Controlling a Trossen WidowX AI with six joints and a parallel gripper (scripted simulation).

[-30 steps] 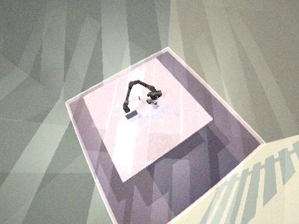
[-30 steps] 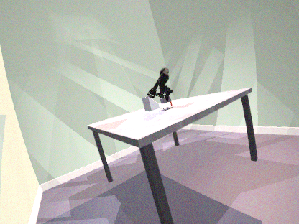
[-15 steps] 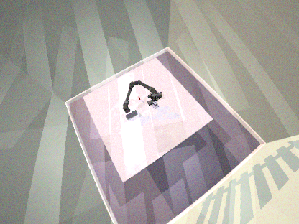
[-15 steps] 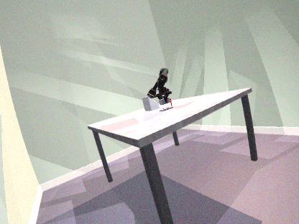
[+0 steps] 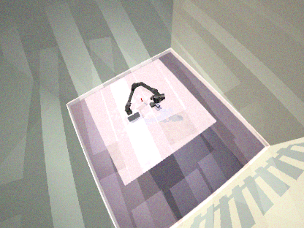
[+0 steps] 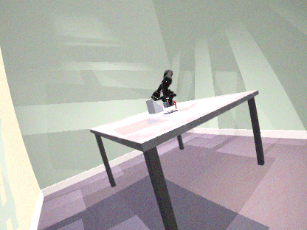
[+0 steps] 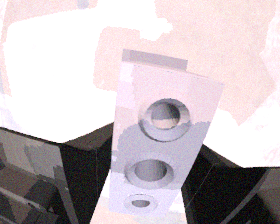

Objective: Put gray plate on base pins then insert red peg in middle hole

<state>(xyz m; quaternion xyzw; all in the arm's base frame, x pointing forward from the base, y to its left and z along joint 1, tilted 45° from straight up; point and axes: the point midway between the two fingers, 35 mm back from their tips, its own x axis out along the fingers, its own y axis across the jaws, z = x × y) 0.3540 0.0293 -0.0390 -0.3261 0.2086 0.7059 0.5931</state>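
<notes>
Right now the base is 5 cm below my gripper tip. The rest, counted from my gripper tip: gray plate: 3 cm above; red peg: 15 cm behind, 16 cm to the left, 2 cm below.
</notes>
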